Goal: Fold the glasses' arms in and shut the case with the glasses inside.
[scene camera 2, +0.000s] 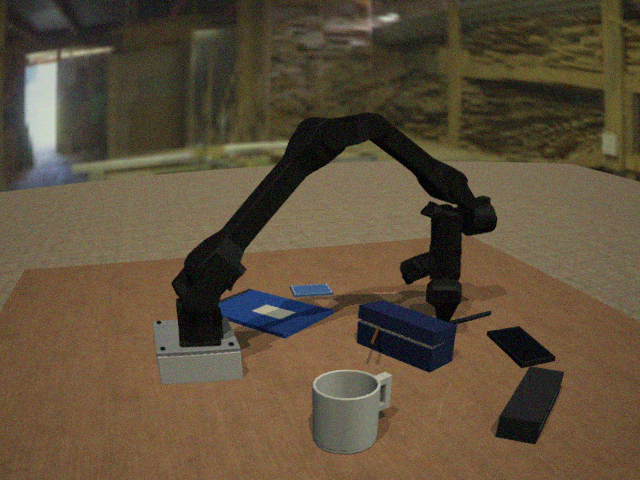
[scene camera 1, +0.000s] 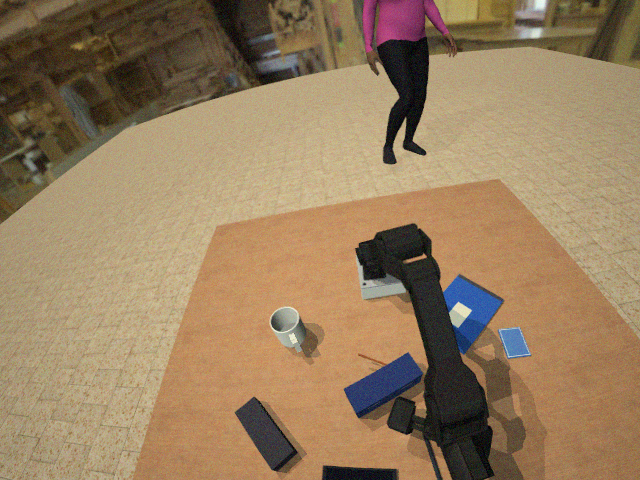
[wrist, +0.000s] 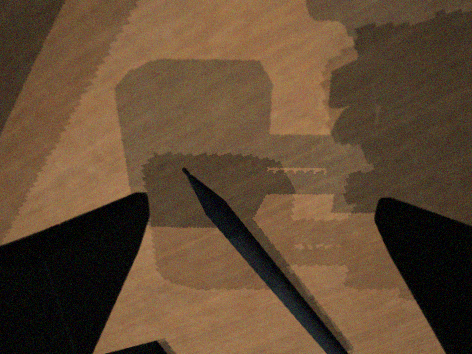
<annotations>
a blue book (scene camera 1: 470,306): on the table
a mug (scene camera 2: 345,403): on the table
a dark pen (wrist: 215,207): on the table
a small blue card (scene camera 1: 515,346): on the table
</annotations>
